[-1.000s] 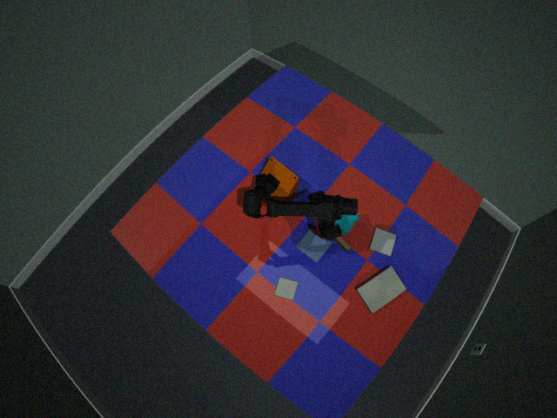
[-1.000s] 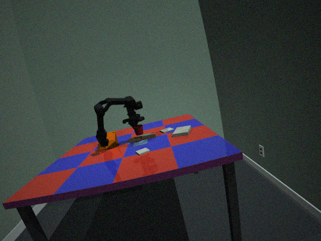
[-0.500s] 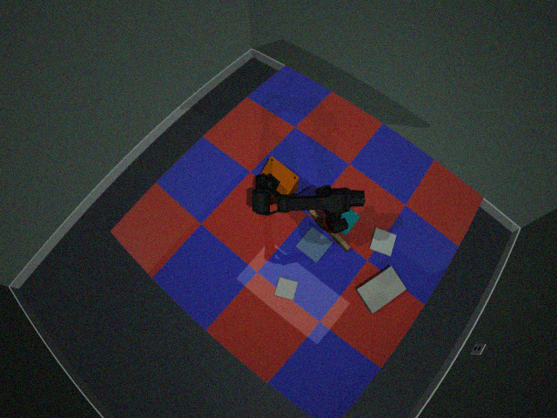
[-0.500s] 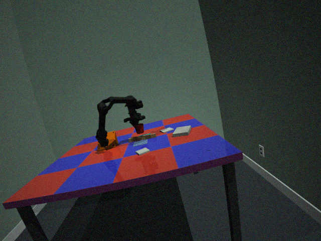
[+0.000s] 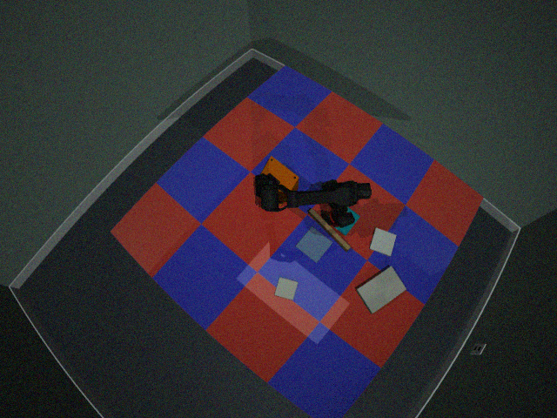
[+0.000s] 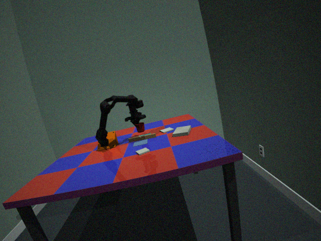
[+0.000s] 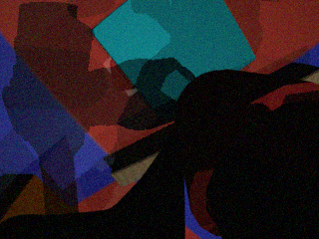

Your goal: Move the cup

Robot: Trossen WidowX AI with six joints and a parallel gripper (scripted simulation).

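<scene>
The teal pad is 110 mm below my gripper tip, 40 mm to the left of it and 30 mm ahead of it. From my gripper tip the other things lie so: wooden bar: 90 mm below, 50 mm to the right, 30 mm ahead; red cup: 30 mm ahead, 20 mm to the right; grey-blue pad: 130 mm to the right, 110 mm below, 20 mm ahead.
</scene>
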